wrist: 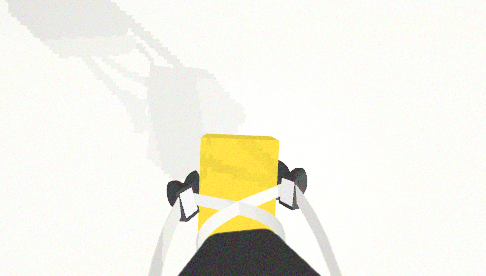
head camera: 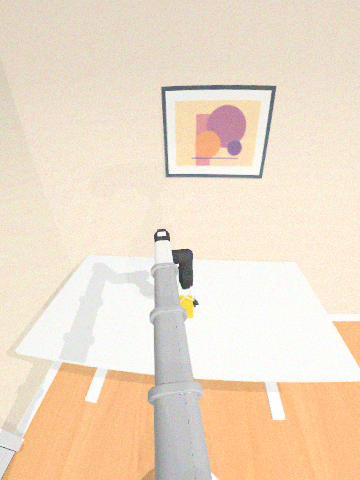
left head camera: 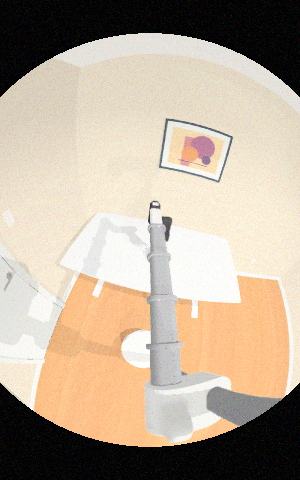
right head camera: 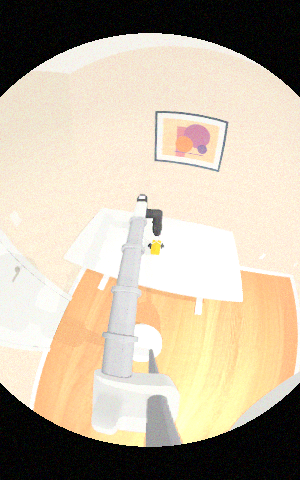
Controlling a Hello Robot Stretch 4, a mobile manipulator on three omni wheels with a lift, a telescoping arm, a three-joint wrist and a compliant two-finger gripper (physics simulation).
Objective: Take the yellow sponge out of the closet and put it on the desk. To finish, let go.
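Frame: origin at the robot's base, x right, y ahead, z up, level; millimetres.
Seen in the pictures: gripper, between the fingertips: (wrist: 237,180) (head camera: 186,307) (right head camera: 155,247); robot's base, origin of its link: (left head camera: 141,347) (right head camera: 141,341).
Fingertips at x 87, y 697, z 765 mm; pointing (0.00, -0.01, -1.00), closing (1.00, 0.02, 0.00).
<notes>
Offsets run from my fingertips to a thing's top centre. "*": to the spot under its first point. Level surfaces: height alone.
The yellow sponge @(dx -1, dy -6, dz +40 mm) (head camera: 189,312) (right head camera: 156,249) (wrist: 239,162) is a flat block between the two dark fingertips of my gripper (right head camera: 156,245) (wrist: 237,180). The gripper is shut on it from both sides. The sponge is over the middle of the white desk @(dz -73 mm) (head camera: 260,320) (left head camera: 210,275) (right head camera: 200,270) (wrist: 400,100). In the wrist view its shadow lies beside it on the desk top, so it appears to be a little above the surface; the exact gap is hard to tell. The arm partly covers it in the head view. I cannot identify the closet for certain.
A white panel with a handle @(* dx -1055, dy -465, dz +135 mm) (left head camera: 8,281) (right head camera: 16,273) stands at the left. A round white object (left head camera: 134,348) (right head camera: 151,337) is on the wooden floor in front of the desk. A framed picture (head camera: 218,95) hangs on the wall behind the desk.
</notes>
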